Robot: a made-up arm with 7 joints.
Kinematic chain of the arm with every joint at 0, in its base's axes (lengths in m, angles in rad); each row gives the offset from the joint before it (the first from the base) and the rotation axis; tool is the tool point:
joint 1: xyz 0 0.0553 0 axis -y
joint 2: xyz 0 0.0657 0 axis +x
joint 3: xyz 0 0 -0.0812 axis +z
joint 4: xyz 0 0 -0.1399 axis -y
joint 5: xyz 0 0 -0.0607 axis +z
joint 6: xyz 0 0 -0.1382 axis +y
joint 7: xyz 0 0 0 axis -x
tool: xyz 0 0 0
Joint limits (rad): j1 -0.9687..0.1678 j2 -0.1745..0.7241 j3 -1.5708..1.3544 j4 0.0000..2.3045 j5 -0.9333..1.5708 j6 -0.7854..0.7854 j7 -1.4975..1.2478
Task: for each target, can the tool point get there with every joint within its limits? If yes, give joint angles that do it. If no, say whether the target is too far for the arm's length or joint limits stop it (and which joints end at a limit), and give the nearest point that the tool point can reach.
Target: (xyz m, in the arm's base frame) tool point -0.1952 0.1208 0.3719
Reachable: no: joint limits stop it (at a limit: joint 1, joint 2, joint 3, joint 4) | nearest point 0.0263 0.2873 0.0346 | short by 0.437 m
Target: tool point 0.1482 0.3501 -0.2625
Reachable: yes | joints -0.0066 0.6016 0.2662 0.8966 -0.1306 -0.0991 0.5632
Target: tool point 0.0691 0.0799 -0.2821
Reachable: yes | joints -0.3485 0.3262 -0.6248 1.5981 0.4550 -0.2806 0.0247
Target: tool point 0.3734 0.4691 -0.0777
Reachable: no: too far | nearest point 0.1957 0.3655 -0.1217 | short by 0.210 m
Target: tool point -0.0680 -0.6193 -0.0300
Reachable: no: too far | nearest point -0.1464 -0.1122 -0.1006 | short by 0.518 m
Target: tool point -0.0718 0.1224 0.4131
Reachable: no: joint limits stop it (at a limit: joint 1, joint 2, joint 3, joint 4) | nearest point 0.0263 0.2873 0.0346 | short by 0.424 m
